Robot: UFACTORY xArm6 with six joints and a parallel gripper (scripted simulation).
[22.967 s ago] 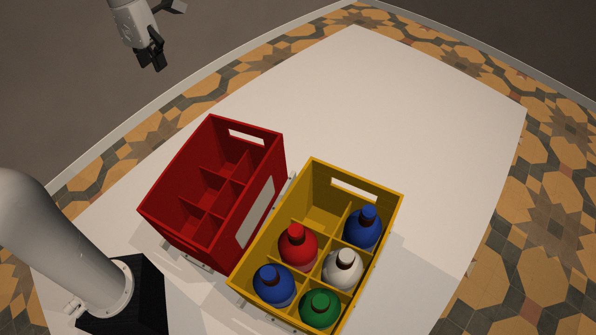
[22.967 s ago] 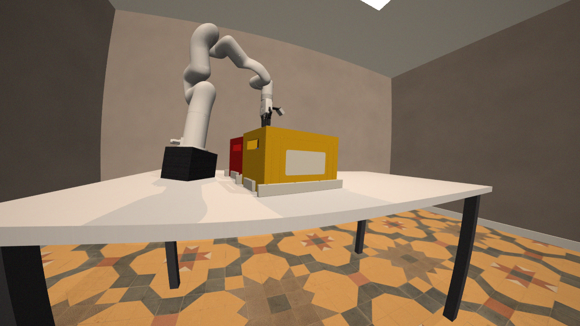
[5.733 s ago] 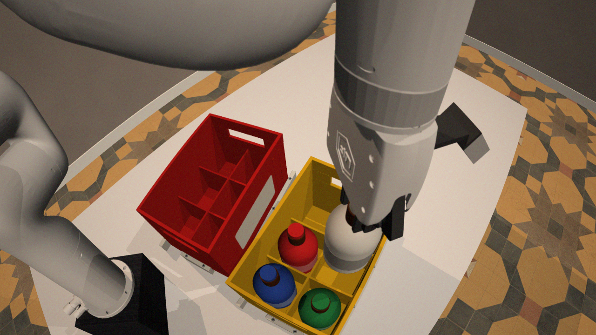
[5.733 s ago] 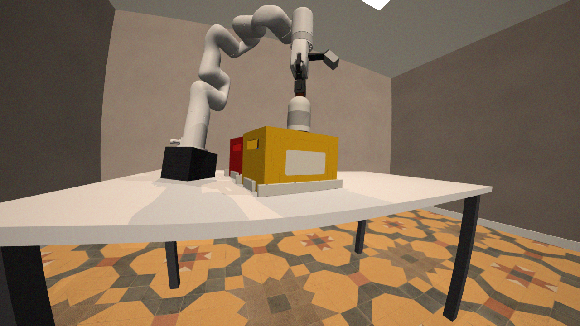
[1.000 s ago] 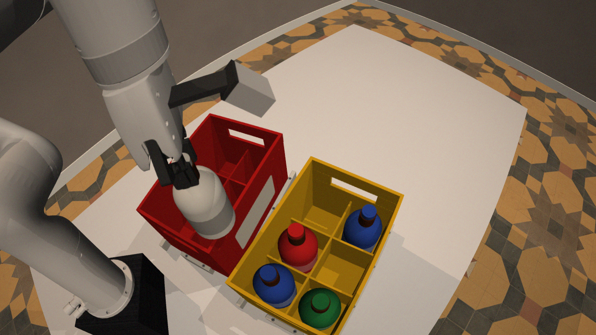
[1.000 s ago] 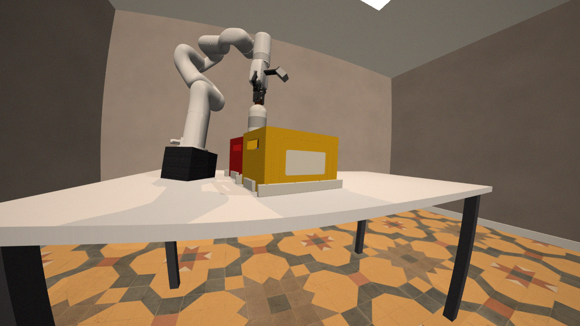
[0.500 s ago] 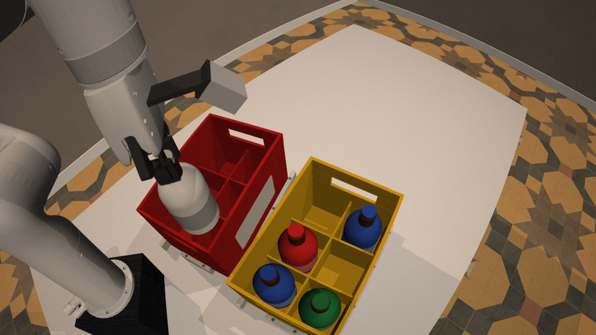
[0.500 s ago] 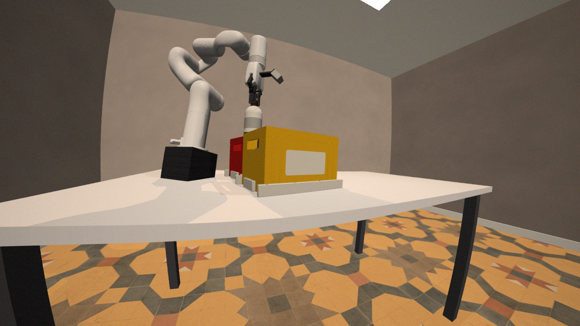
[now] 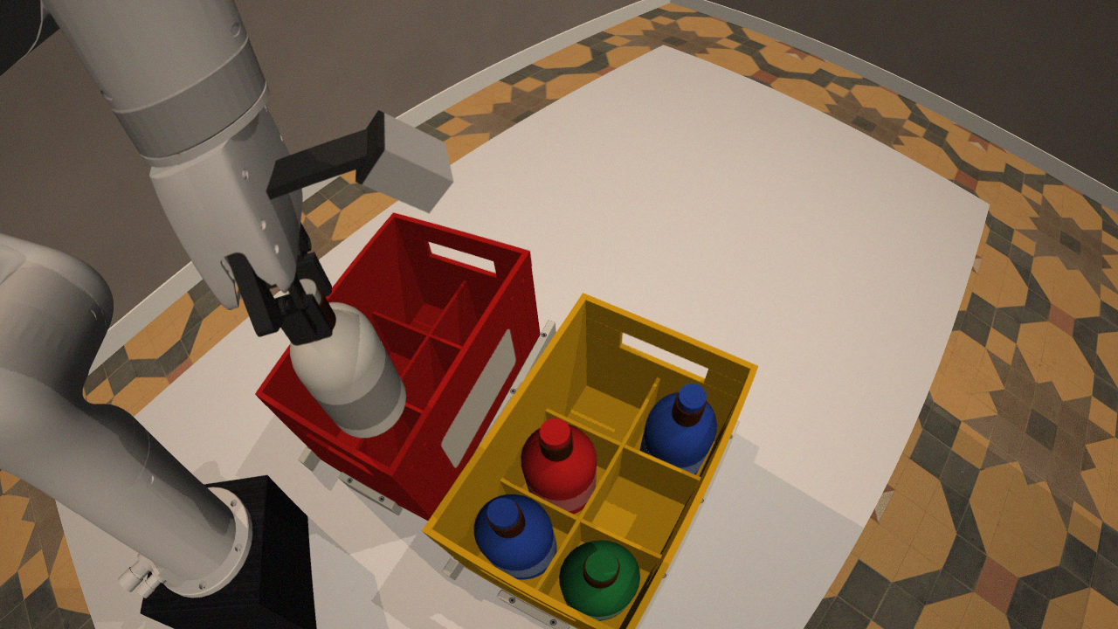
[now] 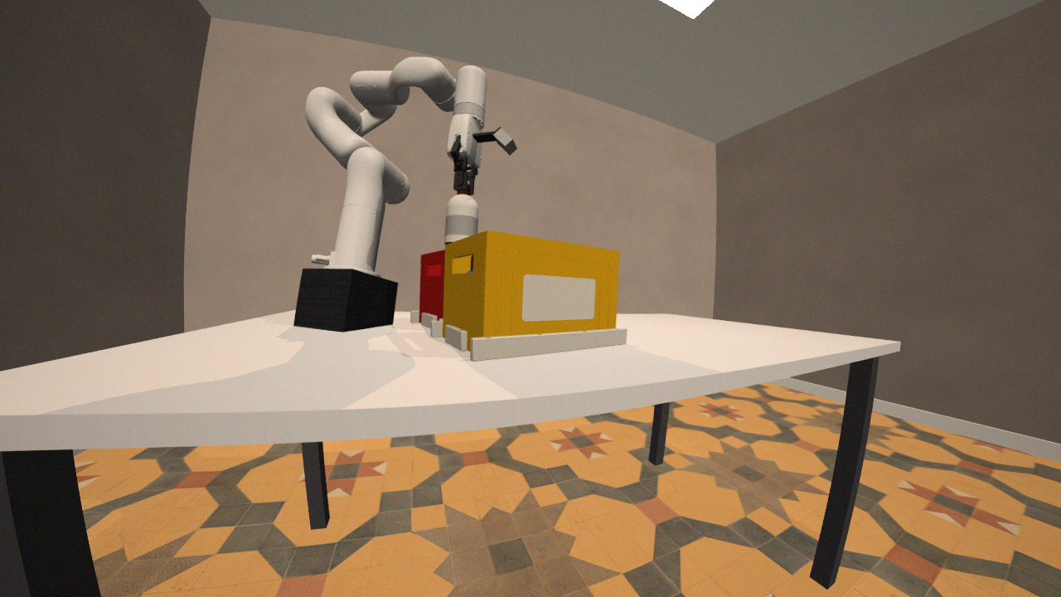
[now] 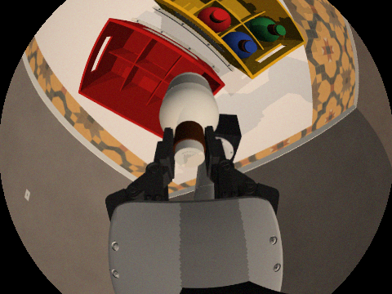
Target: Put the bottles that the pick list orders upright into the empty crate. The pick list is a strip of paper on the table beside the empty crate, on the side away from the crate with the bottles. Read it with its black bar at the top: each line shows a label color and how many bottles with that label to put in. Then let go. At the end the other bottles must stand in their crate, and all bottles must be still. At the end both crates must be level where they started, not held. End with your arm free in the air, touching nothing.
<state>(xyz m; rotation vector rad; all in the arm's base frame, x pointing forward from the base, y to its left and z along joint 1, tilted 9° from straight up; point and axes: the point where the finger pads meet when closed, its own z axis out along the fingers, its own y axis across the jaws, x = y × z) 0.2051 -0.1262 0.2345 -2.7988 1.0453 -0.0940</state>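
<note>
My hand is 70 mm above the white bottle. From my hand the other things lie so: yellow crate (80 mm ahead, 190 mm to the right, 250 mm below); red crate (80 mm ahead, 60 mm to the left, 250 mm below); red bottle (80 mm ahead, 140 mm to the right, 250 mm below).
</note>
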